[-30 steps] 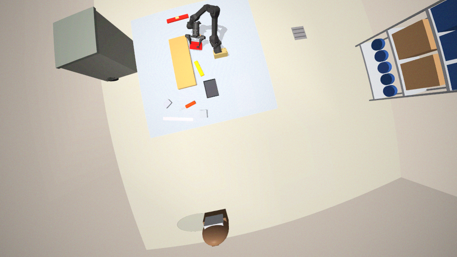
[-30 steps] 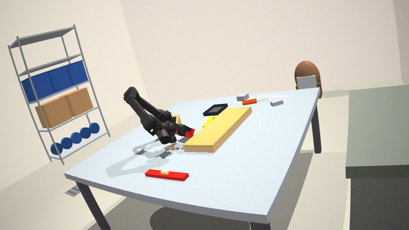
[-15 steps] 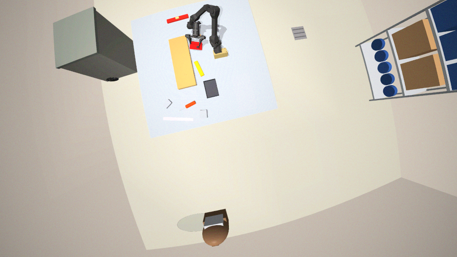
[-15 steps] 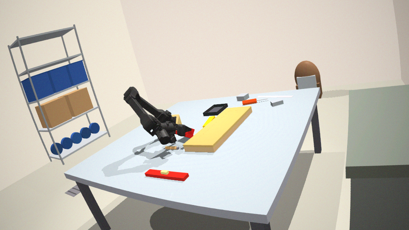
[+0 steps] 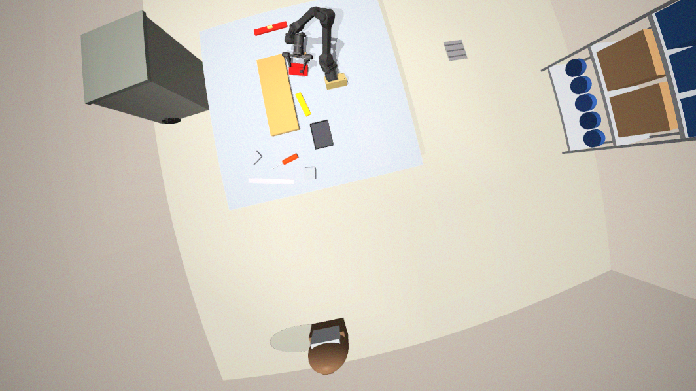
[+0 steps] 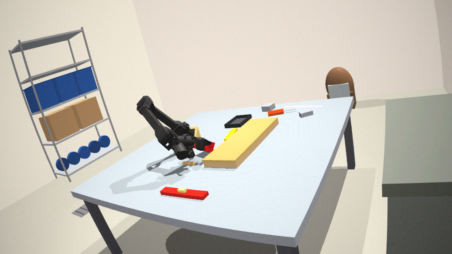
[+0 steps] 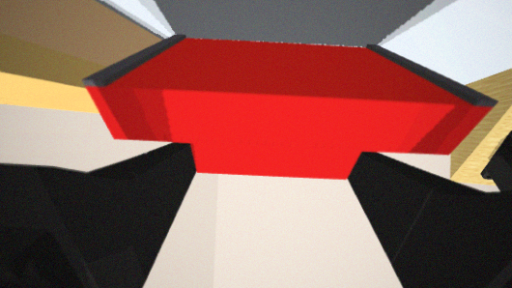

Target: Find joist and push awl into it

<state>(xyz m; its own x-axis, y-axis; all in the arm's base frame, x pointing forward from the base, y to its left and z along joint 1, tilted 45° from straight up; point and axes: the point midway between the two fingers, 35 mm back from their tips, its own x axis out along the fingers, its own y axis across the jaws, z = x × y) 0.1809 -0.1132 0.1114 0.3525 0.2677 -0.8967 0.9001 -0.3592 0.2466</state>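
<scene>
My gripper tip is 10 mm to the right of the red stud finder, 10 mm past it and 10 mm above it. Also, from my gripper tip: awl: 130 mm to the right, 60 mm below, 20 mm behind; yellow block: 210 mm to the left, 50 mm below, 30 mm ahead; red level: 390 mm to the right, 90 mm ahead, 50 mm below.
</scene>
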